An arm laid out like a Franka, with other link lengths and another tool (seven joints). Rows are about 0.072 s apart.
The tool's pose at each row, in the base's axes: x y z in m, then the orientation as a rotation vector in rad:
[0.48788 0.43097 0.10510 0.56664 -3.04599 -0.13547]
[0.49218 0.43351 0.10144 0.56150 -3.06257 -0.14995]
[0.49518 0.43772 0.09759 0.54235 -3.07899 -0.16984]
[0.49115 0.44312 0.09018 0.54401 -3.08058 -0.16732]
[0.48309 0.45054 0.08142 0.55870 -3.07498 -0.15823]
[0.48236 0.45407 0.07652 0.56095 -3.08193 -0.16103]
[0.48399 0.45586 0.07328 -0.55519 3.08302 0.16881]
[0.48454 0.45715 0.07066 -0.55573 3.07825 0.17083]
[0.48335 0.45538 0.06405 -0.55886 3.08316 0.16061]
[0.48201 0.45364 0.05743 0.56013 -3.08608 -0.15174]
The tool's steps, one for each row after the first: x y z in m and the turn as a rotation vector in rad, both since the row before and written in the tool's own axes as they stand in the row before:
[-0.00501 0.00048 0.00360 -0.00584 -0.01759 0.00430]
[-0.00432 0.00248 0.00409 -0.00966 -0.01643 0.01309]
[0.00201 0.00561 0.00805 0.00194 -0.00135 -0.00095]
[0.00512 0.00875 0.00970 0.00498 0.00485 -0.00965]
[-0.00053 0.00304 0.00524 -0.00021 -0.00749 -0.00100]
[-0.00211 0.00076 0.00336 -0.00318 -0.01024 0.00324]
[-0.00090 0.00074 0.00273 -0.00064 -0.00462 -0.00112]
[0.00192 -0.00193 0.00639 0.00571 0.00602 -0.00117]
[0.00201 -0.00181 0.00643 0.00467 0.00645 -0.00019]

